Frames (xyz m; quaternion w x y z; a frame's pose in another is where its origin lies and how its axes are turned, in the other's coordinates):
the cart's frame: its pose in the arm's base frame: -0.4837 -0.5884 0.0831 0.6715 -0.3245 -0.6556 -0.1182
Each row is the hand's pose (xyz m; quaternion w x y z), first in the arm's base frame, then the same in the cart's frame.
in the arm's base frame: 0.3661 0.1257 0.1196 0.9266 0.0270 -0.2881 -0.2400
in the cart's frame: 0.3210 1.0300 -0.2637 0.8307 0.1955 0.4951 -0.1628
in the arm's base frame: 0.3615 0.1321 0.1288 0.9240 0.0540 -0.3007 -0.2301
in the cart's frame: 0.3310 1.0296 -0.2569 0.8273 0.2208 0.4849 -0.1783
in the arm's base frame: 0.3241 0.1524 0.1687 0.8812 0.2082 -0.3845 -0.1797
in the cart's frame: 0.3704 1.0120 -0.2176 0.7975 0.3534 0.4024 -0.2778
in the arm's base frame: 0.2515 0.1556 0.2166 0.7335 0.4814 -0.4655 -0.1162
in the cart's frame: 0.4089 0.9586 -0.1608 0.6553 0.5401 0.2629 -0.4580
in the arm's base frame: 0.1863 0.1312 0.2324 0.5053 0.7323 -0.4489 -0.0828
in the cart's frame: 0.4102 0.8975 -0.1239 0.4058 0.6545 0.1433 -0.6217
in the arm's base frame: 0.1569 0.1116 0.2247 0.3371 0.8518 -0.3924 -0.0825
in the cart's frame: 0.3943 0.8675 -0.1113 0.2170 0.6737 0.0850 -0.7013
